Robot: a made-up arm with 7 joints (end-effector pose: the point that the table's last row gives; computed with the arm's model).
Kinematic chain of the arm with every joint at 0, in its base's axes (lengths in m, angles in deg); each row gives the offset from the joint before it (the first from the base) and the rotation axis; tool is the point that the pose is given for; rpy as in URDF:
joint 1: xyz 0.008 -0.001 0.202 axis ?
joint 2: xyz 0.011 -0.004 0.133 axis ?
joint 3: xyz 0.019 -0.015 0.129 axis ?
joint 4: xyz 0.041 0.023 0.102 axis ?
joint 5: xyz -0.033 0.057 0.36 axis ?
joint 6: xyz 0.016 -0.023 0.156 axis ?
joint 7: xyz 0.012 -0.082 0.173 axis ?
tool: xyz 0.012 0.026 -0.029 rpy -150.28 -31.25 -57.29
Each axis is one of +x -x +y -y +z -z.
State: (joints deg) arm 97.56 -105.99 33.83 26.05 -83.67 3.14 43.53
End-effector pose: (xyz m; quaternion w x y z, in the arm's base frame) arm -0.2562 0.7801 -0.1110 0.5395 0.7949 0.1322 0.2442
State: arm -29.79 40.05 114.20 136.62 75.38 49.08 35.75
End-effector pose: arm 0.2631 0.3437 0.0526 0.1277 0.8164 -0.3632 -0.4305
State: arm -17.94 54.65 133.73 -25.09 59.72 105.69 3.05
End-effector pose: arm -0.4215 0.0185 0.8931 0.7349 -0.2170 -0.5518 0.3290
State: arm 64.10 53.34 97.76 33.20 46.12 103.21 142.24
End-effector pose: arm -0.4054 -0.3238 0.8458 0.3047 0.0918 0.4012 -0.8589
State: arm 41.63 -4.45 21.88 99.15 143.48 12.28 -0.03
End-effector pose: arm 0.2247 0.6965 0.4065 0.4321 -0.2903 -0.2421 0.8188
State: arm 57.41 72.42 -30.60 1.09 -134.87 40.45 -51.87
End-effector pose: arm -0.5504 -0.5752 0.6923 0.3175 0.3655 -0.8725 -0.0656
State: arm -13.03 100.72 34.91 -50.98 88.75 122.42 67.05
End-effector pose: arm -0.5132 -0.1265 0.0729 0.0801 0.1918 0.9285 -0.3078
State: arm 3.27 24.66 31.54 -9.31 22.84 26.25 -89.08
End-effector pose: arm -0.3542 -0.1241 1.1283 0.1210 0.2981 0.0421 0.9459
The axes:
joint 1: +z
joint 2: -y
joint 3: +z
joint 4: +y
joint 5: +z
joint 6: -y
joint 7: +x

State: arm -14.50 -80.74 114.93 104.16 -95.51 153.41 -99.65
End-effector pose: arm 0.3306 0.2540 0.7038 0.2584 -0.1826 0.1660 -0.9340
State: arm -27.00 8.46 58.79 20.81 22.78 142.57 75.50
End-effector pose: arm 0.0171 0.0199 0.9664 0.9068 -0.0987 -0.3711 -0.1737
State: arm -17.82 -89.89 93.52 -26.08 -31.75 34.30 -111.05
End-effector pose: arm 0.6157 -0.6215 0.2818 0.2097 0.9250 -0.1420 0.2833
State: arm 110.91 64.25 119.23 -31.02 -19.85 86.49 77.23
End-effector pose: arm 0.5712 -0.2652 0.7418 0.1678 0.5315 -0.5316 0.6378
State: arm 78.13 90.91 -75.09 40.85 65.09 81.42 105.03
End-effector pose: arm 0.2856 -0.7480 0.3251 0.7529 0.4520 -0.3928 0.2729
